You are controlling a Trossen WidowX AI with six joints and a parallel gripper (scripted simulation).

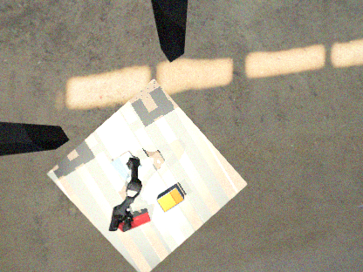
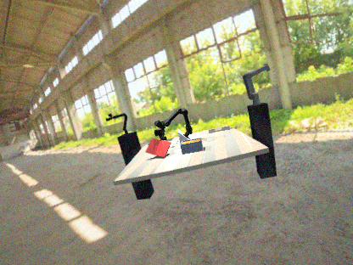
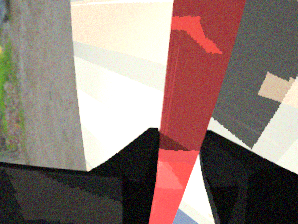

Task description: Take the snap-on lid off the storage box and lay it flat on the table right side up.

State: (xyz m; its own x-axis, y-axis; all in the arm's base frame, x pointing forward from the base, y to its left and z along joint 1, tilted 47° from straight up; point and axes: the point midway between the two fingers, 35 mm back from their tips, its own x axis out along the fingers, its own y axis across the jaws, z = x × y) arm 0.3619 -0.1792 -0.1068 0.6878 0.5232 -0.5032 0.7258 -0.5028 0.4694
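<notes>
Now: gripper tip 50 mm short of the red lid, 50 mm above it and 40 mm to the left of it. Round my gripper tip: storage box 320 mm to the left, 100 mm below, 60 mm ahead.
</notes>
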